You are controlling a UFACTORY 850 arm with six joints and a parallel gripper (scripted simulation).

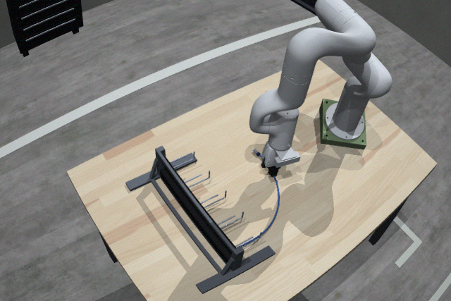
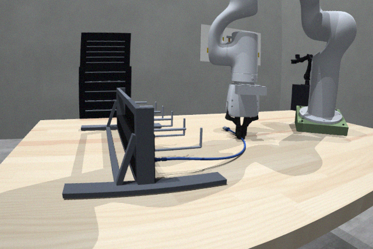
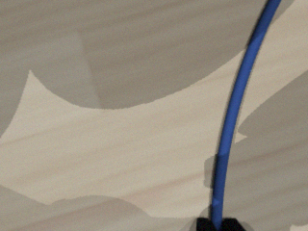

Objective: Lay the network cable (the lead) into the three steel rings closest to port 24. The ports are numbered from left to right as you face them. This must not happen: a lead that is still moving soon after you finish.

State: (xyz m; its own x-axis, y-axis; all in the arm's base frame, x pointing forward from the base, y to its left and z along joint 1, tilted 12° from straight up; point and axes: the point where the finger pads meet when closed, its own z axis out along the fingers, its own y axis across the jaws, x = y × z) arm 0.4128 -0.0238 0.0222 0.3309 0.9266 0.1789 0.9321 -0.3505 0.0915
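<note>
Right now the free plug is 110 mm to the right of my hand, 20 mm behind it and 10 mm below it. The rest, counted from my hand: dark grey patch panel (350 mm ahead, 50 mm above).
</note>
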